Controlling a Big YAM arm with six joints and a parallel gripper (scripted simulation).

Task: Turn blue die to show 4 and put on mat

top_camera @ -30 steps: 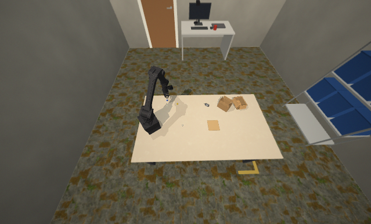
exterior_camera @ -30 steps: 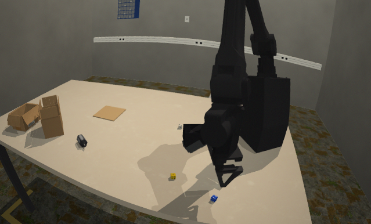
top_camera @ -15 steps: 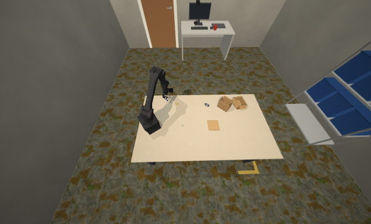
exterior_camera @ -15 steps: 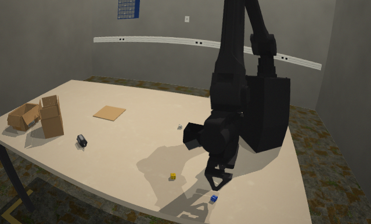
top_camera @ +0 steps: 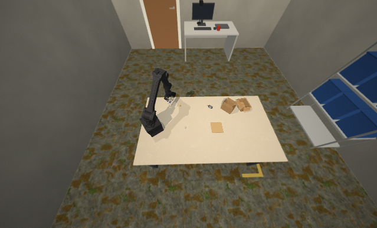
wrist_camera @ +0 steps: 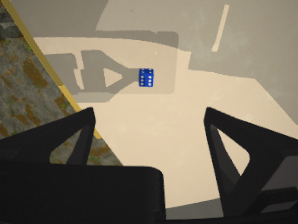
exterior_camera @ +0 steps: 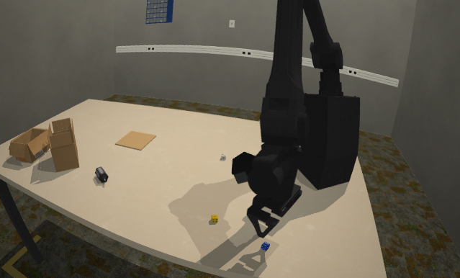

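The blue die is 8 cm below my hand. The rest, counted from my hand: mat: 63 cm ahead, 38 cm to the right, 9 cm below; yellow die: 15 cm ahead, 6 cm to the right, 8 cm below; white die: 24 cm ahead, 39 cm to the right, 8 cm below.
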